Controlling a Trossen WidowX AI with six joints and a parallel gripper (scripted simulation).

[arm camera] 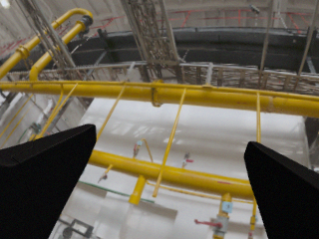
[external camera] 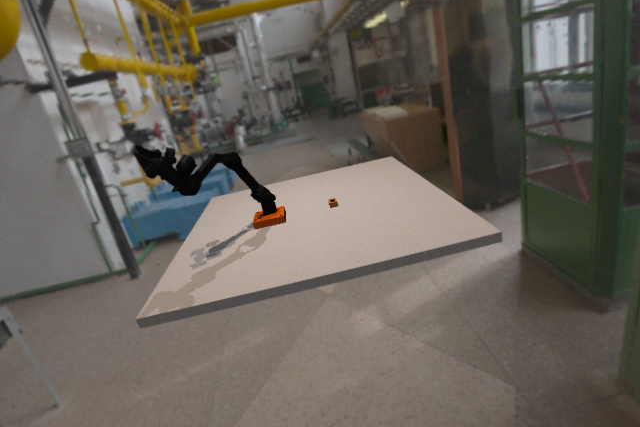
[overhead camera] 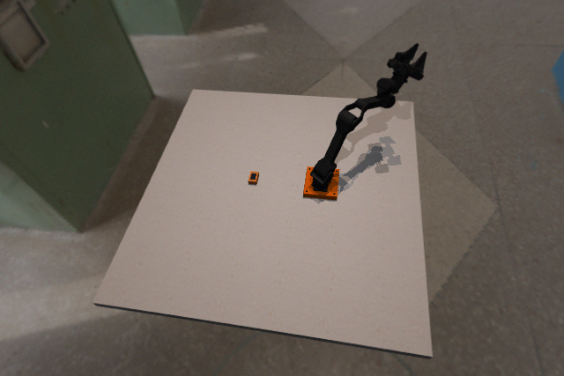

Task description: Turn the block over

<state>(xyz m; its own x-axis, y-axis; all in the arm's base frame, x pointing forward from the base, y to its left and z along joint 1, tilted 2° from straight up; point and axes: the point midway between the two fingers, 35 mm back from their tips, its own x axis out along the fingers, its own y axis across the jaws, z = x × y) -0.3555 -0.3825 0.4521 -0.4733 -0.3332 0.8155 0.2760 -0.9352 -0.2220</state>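
Now: the orange block 70 cm ahead of my gripper tip, 51 cm below it and 35 cm to the left of it.
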